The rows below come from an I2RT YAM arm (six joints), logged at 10 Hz.
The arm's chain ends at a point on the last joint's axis. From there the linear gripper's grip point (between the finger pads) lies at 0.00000 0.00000 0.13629 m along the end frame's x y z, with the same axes.
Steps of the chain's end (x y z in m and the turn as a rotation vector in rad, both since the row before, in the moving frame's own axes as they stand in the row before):
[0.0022, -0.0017, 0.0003, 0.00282, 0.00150, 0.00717]
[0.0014, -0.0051, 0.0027, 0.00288, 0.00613, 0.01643]
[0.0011, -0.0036, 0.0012, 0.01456, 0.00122, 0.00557]
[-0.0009, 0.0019, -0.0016, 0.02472, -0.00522, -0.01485]
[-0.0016, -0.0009, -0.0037, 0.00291, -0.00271, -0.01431]
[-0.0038, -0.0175, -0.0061, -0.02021, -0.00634, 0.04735]
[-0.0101, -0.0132, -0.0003, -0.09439, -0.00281, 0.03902]
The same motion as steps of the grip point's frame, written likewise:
[0.0024, -0.0021, 0.0003, 0.00282, 0.00150, 0.00717]
[0.0022, -0.0055, 0.0027, 0.00288, 0.00613, 0.01643]
[0.0013, -0.0056, 0.0012, 0.01456, 0.00122, 0.00557]
[-0.0016, -0.0015, -0.0016, 0.02472, -0.00522, -0.01485]
[-0.0020, -0.0013, -0.0037, 0.00291, -0.00271, -0.01431]
[-0.0047, -0.0148, -0.0061, -0.02021, -0.00634, 0.04735]
[-0.0107, -0.0004, -0.0009, -0.09439, -0.00281, 0.03902]

